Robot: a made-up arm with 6 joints.
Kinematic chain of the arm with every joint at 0, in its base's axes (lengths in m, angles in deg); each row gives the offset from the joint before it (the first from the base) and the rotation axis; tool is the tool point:
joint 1: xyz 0 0 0.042 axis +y
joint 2: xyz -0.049 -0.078 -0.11 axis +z
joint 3: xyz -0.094 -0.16 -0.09 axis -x
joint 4: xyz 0 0.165 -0.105 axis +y
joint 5: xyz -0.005 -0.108 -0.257 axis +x
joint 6: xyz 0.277 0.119 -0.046 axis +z
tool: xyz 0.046 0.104 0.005
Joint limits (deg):
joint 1: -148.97..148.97
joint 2: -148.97..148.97
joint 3: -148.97..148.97
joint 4: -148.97..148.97
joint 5: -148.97..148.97
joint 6: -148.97..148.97
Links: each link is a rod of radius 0.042 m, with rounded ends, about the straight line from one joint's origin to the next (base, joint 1, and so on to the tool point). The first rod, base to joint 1, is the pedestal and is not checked.
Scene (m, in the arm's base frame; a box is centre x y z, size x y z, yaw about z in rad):
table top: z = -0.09
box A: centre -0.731 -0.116 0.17 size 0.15 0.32 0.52 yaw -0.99
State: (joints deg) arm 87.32 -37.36 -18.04 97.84 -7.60 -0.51
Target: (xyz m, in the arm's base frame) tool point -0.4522 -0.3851 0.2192
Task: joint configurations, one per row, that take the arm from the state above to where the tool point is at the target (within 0.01 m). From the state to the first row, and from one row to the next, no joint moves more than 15 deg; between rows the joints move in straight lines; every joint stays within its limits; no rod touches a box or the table.
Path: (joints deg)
1: 101.73 -36.61 -21.44 85.44 6.69 -12.98
2: 116.15 -35.86 -24.84 73.04 20.98 -25.46
3: 130.56 -35.12 -28.24 60.64 35.27 -37.93
4: 133.78 -38.79 -30.72 46.57 32.50 -39.37
5: 136.99 -42.47 -33.20 32.49 29.73 -40.82
6: 140.21 -46.14 -35.68 18.42 26.96 -42.26
7: 143.42 -49.81 -38.16 4.35 24.19 -43.70
8: 146.64 -53.49 -40.64 -9.73 21.42 -45.14
9: 141.40 -67.12 -36.96 -6.40 16.02 -39.28
10: 136.17 -80.76 -33.28 -3.07 10.63 -33.41
11: 130.93 -94.39 -29.60 0.27 5.23 -27.55
12: 125.70 -108.02 -25.93 3.60 -0.17 -21.69

